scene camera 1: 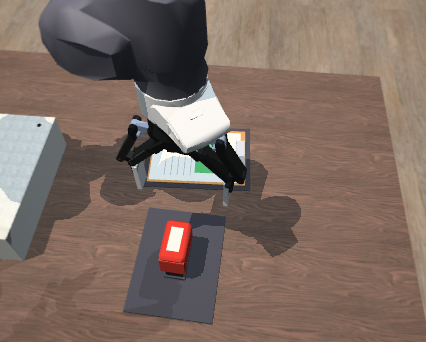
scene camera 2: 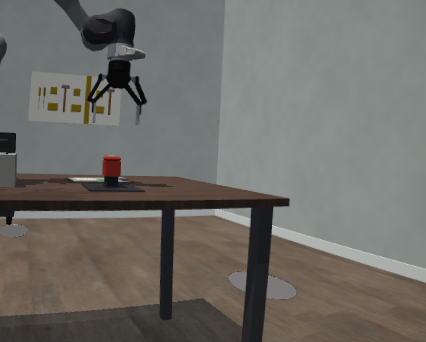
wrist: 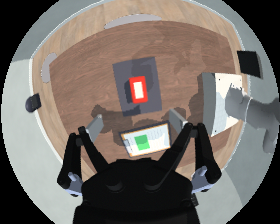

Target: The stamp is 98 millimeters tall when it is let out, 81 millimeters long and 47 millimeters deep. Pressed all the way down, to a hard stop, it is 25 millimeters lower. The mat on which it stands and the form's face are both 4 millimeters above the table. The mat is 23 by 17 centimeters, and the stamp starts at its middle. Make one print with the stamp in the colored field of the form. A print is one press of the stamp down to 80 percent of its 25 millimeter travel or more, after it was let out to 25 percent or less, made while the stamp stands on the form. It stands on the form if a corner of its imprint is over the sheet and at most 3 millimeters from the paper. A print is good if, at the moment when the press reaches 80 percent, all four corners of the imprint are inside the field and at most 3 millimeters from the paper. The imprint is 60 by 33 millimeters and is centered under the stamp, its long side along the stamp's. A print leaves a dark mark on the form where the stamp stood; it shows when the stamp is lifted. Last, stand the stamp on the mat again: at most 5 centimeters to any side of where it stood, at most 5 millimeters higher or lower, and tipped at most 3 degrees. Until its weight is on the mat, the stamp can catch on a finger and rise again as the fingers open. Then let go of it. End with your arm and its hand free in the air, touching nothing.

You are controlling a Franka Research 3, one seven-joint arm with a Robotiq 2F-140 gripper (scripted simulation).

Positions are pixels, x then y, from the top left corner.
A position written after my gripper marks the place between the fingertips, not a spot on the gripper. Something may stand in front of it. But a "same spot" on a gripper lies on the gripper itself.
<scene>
my gripper: scene camera 1 184, 190; scene camera 2; wrist
same spot on my gripper: (wrist: 207, 172) = (scene camera 2: 101, 77)
</scene>
